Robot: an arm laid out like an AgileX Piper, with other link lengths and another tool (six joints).
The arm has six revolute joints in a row. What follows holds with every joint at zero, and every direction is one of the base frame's.
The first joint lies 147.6 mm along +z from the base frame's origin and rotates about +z.
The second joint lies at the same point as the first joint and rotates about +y.
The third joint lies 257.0 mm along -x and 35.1 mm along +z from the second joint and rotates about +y.
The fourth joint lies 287.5 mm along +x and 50.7 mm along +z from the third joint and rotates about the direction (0.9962, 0, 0.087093).
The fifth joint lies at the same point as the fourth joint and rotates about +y.
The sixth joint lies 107.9 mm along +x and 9.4 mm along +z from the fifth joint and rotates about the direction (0.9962, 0, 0.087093).
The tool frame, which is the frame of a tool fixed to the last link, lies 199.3 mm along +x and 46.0 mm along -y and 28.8 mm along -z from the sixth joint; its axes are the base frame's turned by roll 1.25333, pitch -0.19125 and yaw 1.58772 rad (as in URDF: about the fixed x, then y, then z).
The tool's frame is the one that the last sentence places.
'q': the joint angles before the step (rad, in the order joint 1, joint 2, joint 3, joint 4, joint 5, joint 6). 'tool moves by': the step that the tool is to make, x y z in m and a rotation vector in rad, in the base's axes. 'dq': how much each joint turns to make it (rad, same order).
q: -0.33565 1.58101 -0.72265 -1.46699 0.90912 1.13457
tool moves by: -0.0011 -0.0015 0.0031 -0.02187 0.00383 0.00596
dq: 0.00262 -0.00013 0.01420 -0.03235 0.01141 0.02360
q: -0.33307 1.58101 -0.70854 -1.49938 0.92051 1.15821
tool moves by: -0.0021 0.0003 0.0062 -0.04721 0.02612 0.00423
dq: 0.02195 0.01684 0.01667 -0.04306 0.04921 0.03227
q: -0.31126 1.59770 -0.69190 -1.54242 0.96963 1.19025
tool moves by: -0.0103 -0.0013 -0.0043 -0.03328 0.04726 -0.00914
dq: 0.00415 0.03955 0.02556 -0.04039 0.04317 0.03652
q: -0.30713 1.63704 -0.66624 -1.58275 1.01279 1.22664
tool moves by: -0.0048 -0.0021 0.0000 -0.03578 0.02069 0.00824
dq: -0.00008 0.02131 0.02965 -0.05613 0.02840 0.04784
